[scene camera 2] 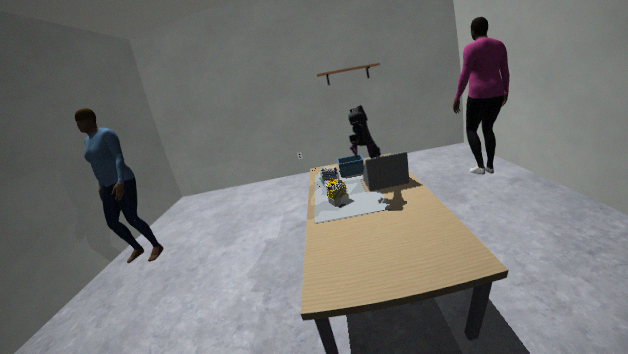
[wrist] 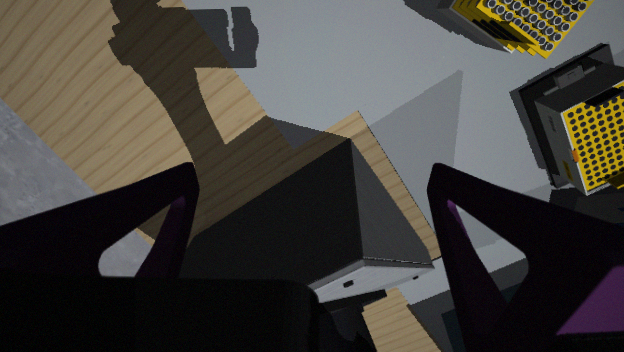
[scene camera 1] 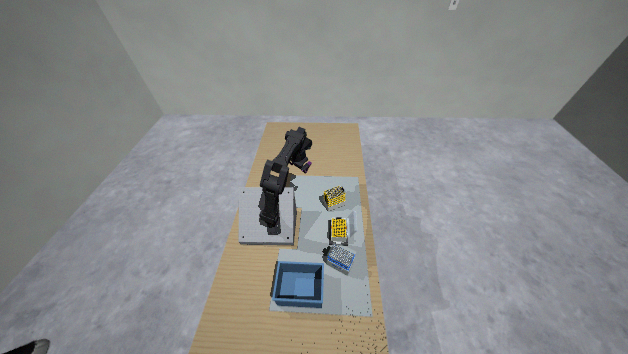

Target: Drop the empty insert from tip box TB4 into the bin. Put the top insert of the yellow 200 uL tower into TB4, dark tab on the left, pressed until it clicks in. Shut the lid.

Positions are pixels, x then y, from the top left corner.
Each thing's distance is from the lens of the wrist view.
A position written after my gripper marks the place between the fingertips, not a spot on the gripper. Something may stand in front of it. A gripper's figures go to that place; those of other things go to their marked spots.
my gripper (wrist: 313,175): 13 cm
tip box TB4 (wrist: 545,100): 46 cm
